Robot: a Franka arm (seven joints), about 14 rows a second.
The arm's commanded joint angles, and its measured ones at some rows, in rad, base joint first. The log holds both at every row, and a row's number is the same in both.
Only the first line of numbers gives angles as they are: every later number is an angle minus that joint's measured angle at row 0.
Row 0, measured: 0.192, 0.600, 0.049, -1.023, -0.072, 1.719, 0.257
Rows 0 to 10, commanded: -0.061, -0.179, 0.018, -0.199, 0.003, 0.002, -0.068; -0.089, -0.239, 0.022, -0.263, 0.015, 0.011, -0.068; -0.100, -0.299, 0.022, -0.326, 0.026, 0.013, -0.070; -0.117, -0.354, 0.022, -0.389, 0.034, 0.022, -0.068; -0.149, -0.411, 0.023, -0.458, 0.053, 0.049, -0.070; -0.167, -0.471, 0.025, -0.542, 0.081, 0.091, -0.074; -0.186, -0.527, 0.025, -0.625, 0.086, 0.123, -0.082; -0.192, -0.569, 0.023, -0.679, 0.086, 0.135, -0.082; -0.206, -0.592, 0.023, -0.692, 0.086, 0.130, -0.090; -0.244, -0.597, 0.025, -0.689, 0.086, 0.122, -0.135; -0.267, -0.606, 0.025, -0.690, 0.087, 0.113, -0.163
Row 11, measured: -0.209, -0.548, 0.012, -0.626, 0.063, 0.090, -0.092
